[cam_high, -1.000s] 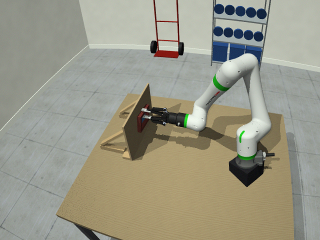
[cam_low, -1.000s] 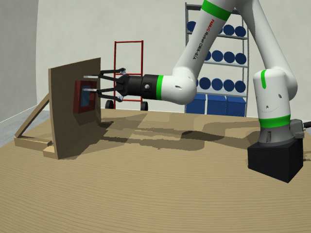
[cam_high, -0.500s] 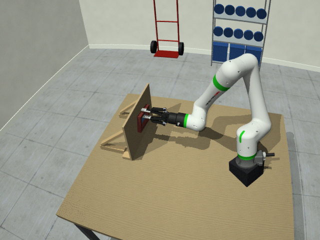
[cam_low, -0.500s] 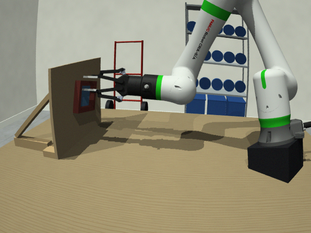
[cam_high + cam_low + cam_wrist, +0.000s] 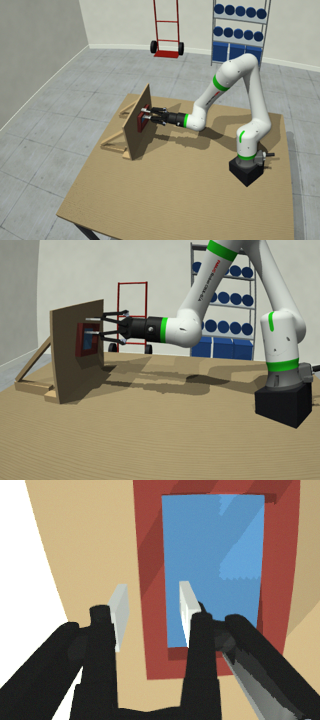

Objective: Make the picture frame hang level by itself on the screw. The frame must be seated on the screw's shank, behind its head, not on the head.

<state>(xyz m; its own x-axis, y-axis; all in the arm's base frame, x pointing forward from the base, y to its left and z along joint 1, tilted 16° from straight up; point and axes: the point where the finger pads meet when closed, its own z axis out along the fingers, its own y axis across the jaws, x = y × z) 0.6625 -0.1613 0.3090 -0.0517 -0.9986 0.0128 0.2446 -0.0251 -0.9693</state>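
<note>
The picture frame is 5 cm below my hand, 4 cm ahead of it and 1 cm to the right of it. The rest, counted from my hand: wooden board 7 cm below, 5 cm ahead.
</note>
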